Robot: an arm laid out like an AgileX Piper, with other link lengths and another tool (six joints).
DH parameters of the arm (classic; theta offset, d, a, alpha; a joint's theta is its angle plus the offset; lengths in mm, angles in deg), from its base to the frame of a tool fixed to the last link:
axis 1: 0 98.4 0 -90
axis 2: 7.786 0 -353.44 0
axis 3: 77.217 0 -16.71 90
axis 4: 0 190.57 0 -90
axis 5: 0 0 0 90
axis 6: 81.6 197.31 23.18 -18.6
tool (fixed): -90 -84.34 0 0
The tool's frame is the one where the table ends.
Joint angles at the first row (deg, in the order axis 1, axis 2, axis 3, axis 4, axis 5, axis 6):
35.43 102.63 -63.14 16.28 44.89 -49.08
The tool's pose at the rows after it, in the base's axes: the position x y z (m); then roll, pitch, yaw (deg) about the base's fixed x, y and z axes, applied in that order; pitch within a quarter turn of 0, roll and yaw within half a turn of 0:
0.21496 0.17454 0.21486 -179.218 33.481 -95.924
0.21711 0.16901 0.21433 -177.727 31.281 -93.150
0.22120 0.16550 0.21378 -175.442 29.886 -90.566
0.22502 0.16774 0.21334 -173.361 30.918 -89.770
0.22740 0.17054 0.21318 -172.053 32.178 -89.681
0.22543 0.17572 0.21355 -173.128 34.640 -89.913
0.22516 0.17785 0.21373 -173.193 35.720 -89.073
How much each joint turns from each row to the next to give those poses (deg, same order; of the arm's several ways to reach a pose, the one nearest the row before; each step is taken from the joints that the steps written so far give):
0.00 0.00 0.00 -1.43 1.07 -0.29
0.00 0.00 0.00 -3.08 0.49 -0.14
0.00 0.00 0.00 -2.70 -0.74 0.00
0.00 0.00 0.00 -0.02 -2.08 0.00
0.00 0.00 0.00 0.66 -1.66 0.00
0.00 0.00 0.00 3.92 -0.33 -2.75
0.00 0.00 0.00 1.78 -0.24 -2.03

